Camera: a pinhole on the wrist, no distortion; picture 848 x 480 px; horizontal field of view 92.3 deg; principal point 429.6 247.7 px. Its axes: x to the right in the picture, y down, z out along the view. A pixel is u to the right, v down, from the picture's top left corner.
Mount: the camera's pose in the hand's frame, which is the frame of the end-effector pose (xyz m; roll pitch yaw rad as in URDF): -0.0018 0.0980 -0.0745 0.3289 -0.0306 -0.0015
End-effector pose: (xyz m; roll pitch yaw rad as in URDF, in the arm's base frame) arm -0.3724 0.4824 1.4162 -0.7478 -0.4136 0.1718
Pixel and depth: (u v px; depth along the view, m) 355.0 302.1 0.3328
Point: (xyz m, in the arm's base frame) -0.5363 0.6528 1.5363
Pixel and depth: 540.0 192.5 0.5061
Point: -0.4391 0.6403 1.8055
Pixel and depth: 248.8 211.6 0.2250
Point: -0.5213 0.5504 1.4551
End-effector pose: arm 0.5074 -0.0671 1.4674 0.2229 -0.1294 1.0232
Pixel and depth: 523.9 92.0 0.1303
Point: 0.5170 -0.0492 1.5050
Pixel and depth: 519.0 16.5 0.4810
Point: 0.8590 -0.2078 1.6959
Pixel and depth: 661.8 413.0 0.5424
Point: 0.6100 0.1256 2.0354
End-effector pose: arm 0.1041 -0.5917 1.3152 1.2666 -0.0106 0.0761
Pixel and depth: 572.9 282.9 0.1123
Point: 0.1385 -0.6023 1.3940
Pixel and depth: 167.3 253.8 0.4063
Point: -0.1485 -0.9098 1.3774
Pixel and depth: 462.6 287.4 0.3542
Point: 0.1386 -0.8450 1.4125
